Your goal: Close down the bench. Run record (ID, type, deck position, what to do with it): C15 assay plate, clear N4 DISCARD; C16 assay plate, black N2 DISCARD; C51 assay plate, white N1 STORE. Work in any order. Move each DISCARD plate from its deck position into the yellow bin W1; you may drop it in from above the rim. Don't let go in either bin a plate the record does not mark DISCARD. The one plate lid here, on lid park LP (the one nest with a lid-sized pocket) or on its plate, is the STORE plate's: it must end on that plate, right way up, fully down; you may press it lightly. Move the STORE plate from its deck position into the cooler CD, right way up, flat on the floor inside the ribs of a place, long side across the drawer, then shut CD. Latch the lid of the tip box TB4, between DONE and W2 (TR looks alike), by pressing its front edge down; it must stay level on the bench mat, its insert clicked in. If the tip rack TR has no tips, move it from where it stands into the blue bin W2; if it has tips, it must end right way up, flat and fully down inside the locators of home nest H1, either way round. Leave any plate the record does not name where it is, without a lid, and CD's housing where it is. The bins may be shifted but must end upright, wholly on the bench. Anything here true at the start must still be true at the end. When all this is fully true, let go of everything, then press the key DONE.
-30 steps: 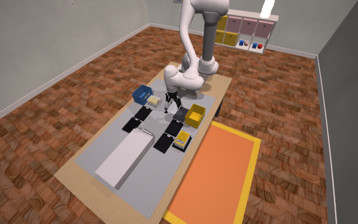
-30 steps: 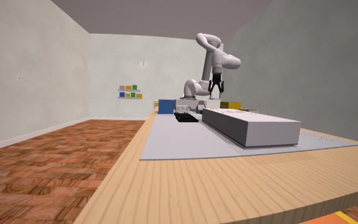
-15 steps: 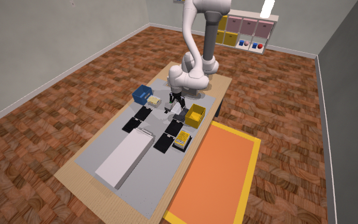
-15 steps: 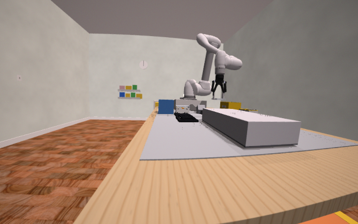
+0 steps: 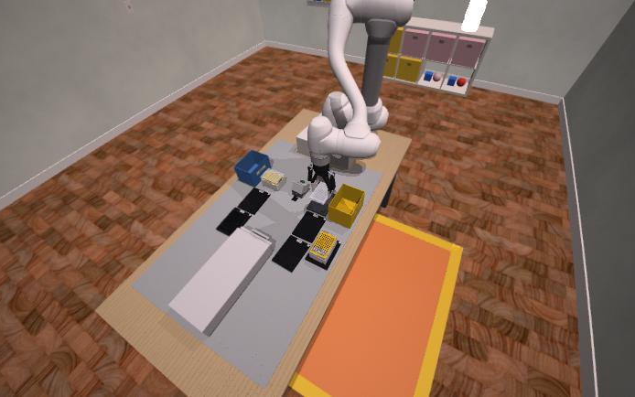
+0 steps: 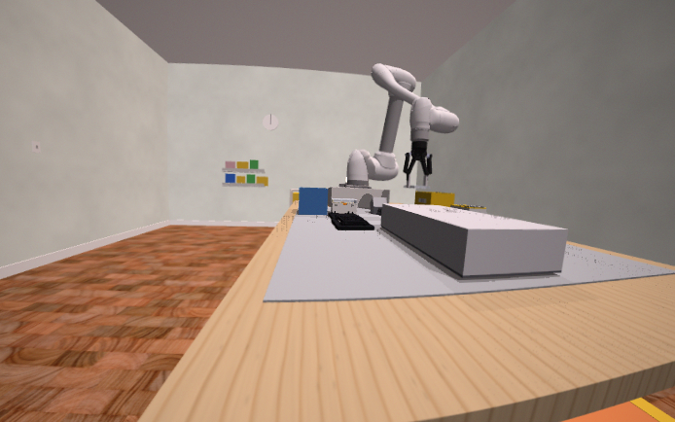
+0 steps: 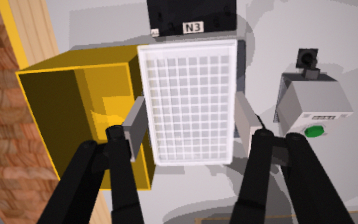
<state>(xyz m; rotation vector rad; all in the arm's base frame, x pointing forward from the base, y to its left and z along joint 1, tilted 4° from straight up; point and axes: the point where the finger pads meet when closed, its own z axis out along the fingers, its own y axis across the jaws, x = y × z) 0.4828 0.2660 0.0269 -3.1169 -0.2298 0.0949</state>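
My hand is 60 mm past the yellow bin W1, 120 mm to the right of it and 130 mm above it. Round my hand: grey lid park (40 mm behind, 30 mm to the right, 160 mm below); then pale plate (20 mm below); then black nest N3 (130 mm ahead, 10 mm to the left, 160 mm below).
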